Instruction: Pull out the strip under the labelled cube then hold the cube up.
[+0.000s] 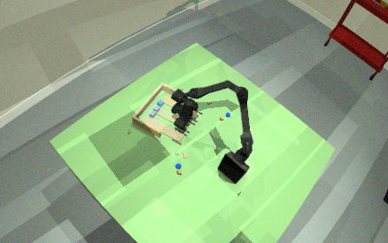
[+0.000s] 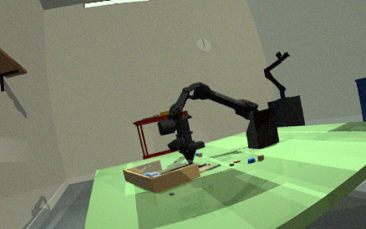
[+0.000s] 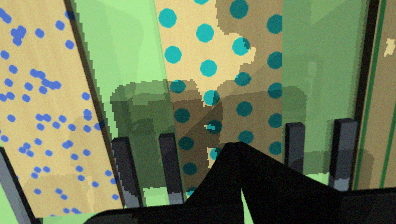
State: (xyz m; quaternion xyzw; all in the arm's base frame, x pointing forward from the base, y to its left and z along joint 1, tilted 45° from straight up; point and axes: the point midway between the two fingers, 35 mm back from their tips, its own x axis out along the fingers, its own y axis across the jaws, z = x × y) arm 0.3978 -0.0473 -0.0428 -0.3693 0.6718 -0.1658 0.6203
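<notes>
The blue-speckled strip is 50 mm ahead of my gripper tip, 120 mm to the left of it and 10 mm below it.
</notes>
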